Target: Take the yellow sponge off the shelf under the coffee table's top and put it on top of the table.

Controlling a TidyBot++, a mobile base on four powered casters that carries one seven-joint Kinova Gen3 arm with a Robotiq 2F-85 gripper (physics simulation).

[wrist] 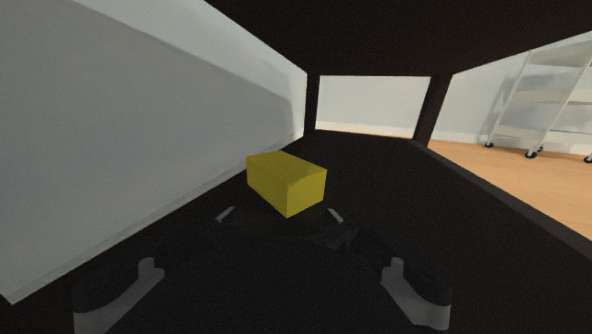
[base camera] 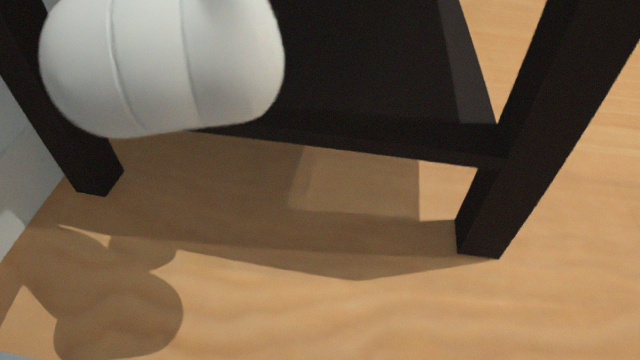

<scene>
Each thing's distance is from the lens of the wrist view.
dark coffee table (wrist: pixel 507 260): 25 cm
yellow sponge (wrist: pixel 290 184): 16 cm
The marked spots on the dark coffee table and the yellow sponge are 21 cm apart.
</scene>
